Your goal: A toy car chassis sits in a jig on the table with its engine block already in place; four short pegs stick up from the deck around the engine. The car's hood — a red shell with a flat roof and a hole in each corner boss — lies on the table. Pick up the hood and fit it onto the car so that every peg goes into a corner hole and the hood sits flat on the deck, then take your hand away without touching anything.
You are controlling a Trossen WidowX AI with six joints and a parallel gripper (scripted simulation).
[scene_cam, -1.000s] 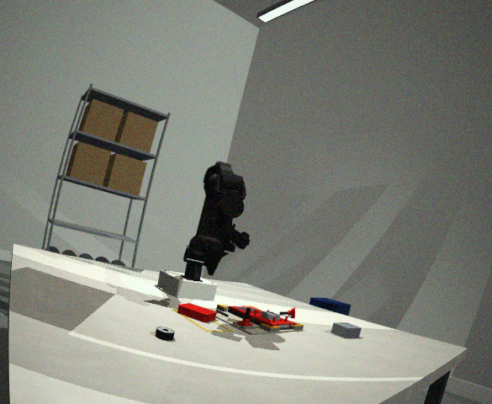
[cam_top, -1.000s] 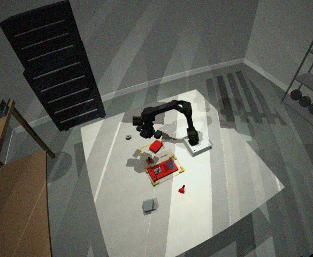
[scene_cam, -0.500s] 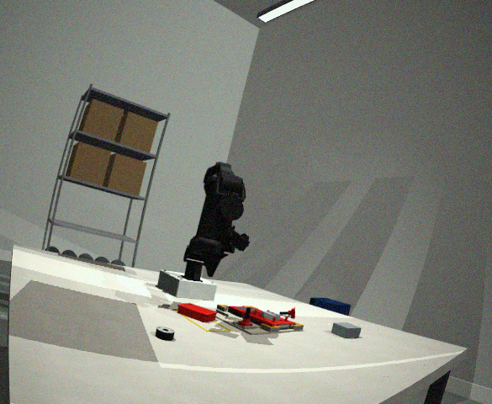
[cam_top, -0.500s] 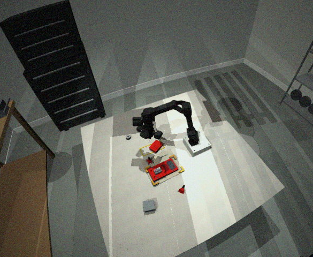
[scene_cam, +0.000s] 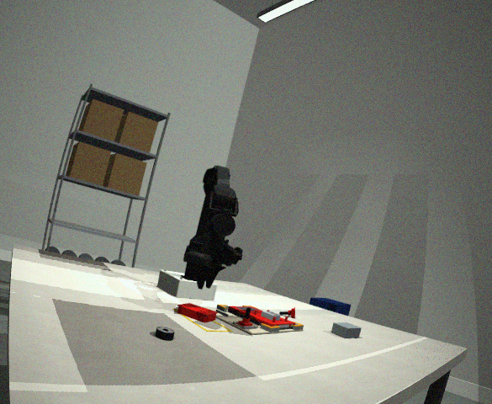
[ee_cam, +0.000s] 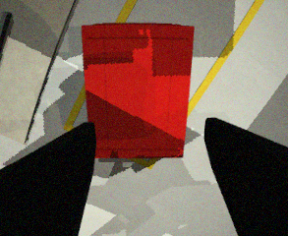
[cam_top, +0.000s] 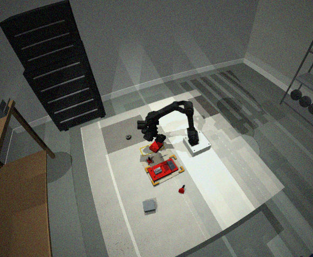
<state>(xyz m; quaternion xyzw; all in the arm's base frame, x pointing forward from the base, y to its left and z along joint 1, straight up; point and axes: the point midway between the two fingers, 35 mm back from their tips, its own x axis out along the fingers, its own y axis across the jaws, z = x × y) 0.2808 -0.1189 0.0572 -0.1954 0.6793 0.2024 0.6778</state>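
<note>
Right now the red hood is 70 mm below my gripper tip and 10 mm behind it. Also, from my gripper tip: black wheel (190 mm to the right, 170 mm ahead, 80 mm below); grey engine block (220 mm to the left, 70 mm below, 60 mm ahead).
</note>
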